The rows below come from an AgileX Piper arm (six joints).
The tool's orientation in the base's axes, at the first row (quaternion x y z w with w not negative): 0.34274 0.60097 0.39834 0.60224
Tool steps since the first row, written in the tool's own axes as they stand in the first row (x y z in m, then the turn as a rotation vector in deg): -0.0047 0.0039 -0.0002 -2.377 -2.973 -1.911; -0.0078 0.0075 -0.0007 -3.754 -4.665 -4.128; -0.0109 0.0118 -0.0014 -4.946 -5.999 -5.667; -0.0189 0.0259 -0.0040 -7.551 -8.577 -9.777; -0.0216 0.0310 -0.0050 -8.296 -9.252 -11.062; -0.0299 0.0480 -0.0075 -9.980 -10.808 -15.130; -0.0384 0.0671 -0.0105 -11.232 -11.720 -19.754; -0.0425 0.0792 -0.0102 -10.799 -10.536 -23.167; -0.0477 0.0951 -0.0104 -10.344 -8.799 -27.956; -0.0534 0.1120 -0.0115 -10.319 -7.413 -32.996; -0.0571 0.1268 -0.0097 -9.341 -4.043 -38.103; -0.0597 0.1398 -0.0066 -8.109 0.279 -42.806
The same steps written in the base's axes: -0.0003 -0.0025 0.0056 -1.609 -3.577 -1.661; -0.0009 -0.0036 0.0102 -3.650 -5.708 -2.643; -0.0018 -0.0045 0.0154 -5.046 -7.470 -3.361; -0.0050 -0.0055 0.0314 -8.865 -11.218 -4.661; -0.0062 -0.0057 0.0372 -10.071 -12.270 -4.982; -0.0095 -0.0057 0.0560 -13.954 -14.736 -5.784; -0.0135 -0.0049 0.0767 -18.452 -16.566 -6.230; -0.0139 -0.0031 0.0893 -21.952 -15.875 -5.516; -0.0149 -0.0006 0.1059 -26.862 -15.007 -4.377; -0.0169 0.0018 0.1234 -31.982 -14.697 -3.368; -0.0160 0.0052 0.1384 -37.340 -12.653 -1.022; -0.0137 0.0089 0.1513 -42.371 -9.930 2.075
